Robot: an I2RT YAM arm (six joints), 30 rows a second.
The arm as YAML. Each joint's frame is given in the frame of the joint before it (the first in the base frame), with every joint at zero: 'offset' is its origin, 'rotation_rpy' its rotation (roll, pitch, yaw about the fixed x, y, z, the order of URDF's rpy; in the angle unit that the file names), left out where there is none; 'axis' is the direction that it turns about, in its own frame. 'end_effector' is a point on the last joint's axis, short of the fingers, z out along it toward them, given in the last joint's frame.
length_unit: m
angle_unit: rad
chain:
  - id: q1
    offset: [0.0, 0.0, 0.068]
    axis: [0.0, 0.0, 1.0]
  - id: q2
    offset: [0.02, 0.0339, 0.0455]
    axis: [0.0, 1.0, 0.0]
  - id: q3
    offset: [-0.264, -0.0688, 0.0]
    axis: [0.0, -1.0, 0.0]
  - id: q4
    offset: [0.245, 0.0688, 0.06]
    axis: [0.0, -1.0, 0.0]
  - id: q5
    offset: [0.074, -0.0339, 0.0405]
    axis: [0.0, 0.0, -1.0]
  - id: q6
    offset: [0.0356, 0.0, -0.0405]
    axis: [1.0, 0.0, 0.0]
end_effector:
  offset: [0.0, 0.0, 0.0]
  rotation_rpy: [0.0, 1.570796, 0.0]
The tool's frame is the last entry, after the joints.
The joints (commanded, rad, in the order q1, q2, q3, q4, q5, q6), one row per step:
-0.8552 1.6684 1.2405 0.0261 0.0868 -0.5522
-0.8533 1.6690 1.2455 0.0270 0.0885 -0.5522
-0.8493 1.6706 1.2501 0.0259 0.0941 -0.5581
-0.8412 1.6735 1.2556 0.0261 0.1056 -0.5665
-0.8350 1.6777 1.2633 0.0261 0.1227 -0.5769
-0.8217 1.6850 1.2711 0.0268 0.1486 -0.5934
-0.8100 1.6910 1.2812 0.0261 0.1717 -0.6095
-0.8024 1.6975 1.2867 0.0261 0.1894 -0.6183
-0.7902 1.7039 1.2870 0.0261 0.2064 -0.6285
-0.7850 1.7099 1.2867 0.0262 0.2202 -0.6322
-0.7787 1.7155 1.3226 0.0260 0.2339 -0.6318
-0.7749 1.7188 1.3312 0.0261 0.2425 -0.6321
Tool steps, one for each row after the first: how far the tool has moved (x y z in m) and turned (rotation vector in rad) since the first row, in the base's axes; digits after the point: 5 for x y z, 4 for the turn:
0.00091 0.00001 0.00161 -0.0044 -0.0030 0.0003
0.00236 0.00044 0.00251 -0.0104 0.0018 0.0014
0.00511 0.00156 0.00338 -0.0200 0.0096 0.0022
0.00741 0.00179 0.00451 -0.0324 0.0201 -0.0035
0.01195 0.00333 0.00459 -0.0485 0.0392 -0.0078
0.01603 0.00465 0.00582 -0.0651 0.0557 -0.0115
0.01887 0.00521 0.00530 -0.0733 0.0682 -0.0169
0.02275 0.00743 0.00300 -0.0786 0.0850 -0.0162
0.02459 0.00789 0.00064 -0.0796 0.0963 -0.0220
0.02883 0.00661 0.01104 -0.1037 0.0782 -0.0304
0.03060 0.00665 0.01281 -0.1096 0.0769 -0.0349

